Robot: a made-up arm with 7 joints.
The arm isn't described. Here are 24 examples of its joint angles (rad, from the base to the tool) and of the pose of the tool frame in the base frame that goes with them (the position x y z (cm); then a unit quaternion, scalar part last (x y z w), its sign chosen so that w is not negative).
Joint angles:
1: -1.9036 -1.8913 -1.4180 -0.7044 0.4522 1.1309 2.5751
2: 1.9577 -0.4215 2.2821 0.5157 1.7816 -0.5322 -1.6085
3: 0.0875 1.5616 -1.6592 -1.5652 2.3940 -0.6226 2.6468
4: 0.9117 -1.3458 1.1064 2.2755 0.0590 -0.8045 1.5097
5: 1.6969 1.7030 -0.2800 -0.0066 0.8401 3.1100 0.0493
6: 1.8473 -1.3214 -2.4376 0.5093 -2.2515 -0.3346 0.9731
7: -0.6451 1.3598 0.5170 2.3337 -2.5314 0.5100 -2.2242
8: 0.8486 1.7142 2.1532 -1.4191 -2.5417 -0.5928 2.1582
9: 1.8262 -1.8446 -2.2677 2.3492 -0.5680 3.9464 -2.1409
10: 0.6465 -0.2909 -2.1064 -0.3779 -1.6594 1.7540 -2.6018
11: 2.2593 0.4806 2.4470 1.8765 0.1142 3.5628 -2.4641
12: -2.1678 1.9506 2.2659 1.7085 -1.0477 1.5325 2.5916
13: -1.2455 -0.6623 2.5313 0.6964 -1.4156 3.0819 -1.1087
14: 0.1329 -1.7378 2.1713 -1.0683 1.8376 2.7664 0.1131
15: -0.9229 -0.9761 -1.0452 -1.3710 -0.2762 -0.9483 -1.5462
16: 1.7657 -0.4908 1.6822 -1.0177 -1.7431 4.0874 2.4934
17: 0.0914 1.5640 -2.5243 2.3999 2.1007 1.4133 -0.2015
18: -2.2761 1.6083 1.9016 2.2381 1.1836 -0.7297 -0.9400
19: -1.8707 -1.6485 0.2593 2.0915 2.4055 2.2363 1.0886
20: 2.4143 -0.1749 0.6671 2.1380 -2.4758 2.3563 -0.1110
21: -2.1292 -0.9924 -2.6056 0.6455 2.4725 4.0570 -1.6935
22: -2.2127 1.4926 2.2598 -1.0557 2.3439 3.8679 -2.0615
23: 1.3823 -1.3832 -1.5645 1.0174 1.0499 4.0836 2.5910
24: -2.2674 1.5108 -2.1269 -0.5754 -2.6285 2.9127 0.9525
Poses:
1: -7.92 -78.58 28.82 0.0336 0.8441 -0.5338 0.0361
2: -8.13 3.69 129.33 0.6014 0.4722 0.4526 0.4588
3: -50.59 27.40 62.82 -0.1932 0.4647 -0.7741 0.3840
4: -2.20 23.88 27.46 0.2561 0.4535 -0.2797 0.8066
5: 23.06 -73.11 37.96 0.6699 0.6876 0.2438 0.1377
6: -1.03 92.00 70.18 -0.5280 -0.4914 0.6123 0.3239
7: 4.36 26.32 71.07 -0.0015 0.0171 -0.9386 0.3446
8: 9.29 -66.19 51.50 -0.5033 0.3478 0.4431 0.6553
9: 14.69 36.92 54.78 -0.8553 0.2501 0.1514 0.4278
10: 35.15 28.69 109.26 -0.2490 -0.2127 -0.9081 0.2609
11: 11.06 -34.17 65.17 0.0667 0.1466 -0.4475 0.8796
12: 38.23 22.23 -10.40 0.8455 -0.1946 0.3414 0.3614
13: 5.61 -37.33 109.47 -0.4693 -0.2629 0.7281 0.4249
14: 70.30 -16.88 22.38 -0.5727 -0.7913 -0.2120 0.0292
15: 37.54 -15.48 95.97 0.7203 0.0629 -0.3226 0.6108
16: 33.18 34.95 86.66 0.6601 -0.2451 -0.1336 0.6974
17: -7.26 -23.31 26.51 0.6280 0.6038 0.1108 0.4783
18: 19.85 -2.58 24.29 -0.8027 0.2686 0.4459 0.2910
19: -1.42 -19.40 18.10 -0.7103 -0.4867 -0.2745 0.4280
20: -28.98 -5.78 70.56 0.9346 -0.2031 -0.0517 0.2873
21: -58.11 -28.82 88.50 -0.7949 0.2705 -0.3297 0.4315
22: 8.93 72.43 48.76 0.6874 -0.2850 0.6638 0.0744
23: 52.42 45.20 45.91 0.0680 -0.5085 -0.0094 0.8583
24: 41.05 54.16 67.68 -0.1513 -0.6403 -0.6945 0.2913
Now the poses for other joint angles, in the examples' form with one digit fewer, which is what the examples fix.
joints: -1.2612 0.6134 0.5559 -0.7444 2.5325 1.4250 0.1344
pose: -29.3 57.4 100.7 -0.249 -0.609 -0.383 0.648
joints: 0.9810 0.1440 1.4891 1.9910 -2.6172 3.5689 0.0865
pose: -28.7 0.0 83.4 0.826 -0.357 0.318 0.300
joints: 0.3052 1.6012 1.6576 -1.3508 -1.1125 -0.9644 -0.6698
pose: -33.2 -60.9 50.8 0.016 -0.532 -0.791 0.301
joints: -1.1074 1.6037 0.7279 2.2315 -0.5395 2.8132 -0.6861
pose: -7.3 39.0 65.0 -0.208 0.587 0.444 0.644
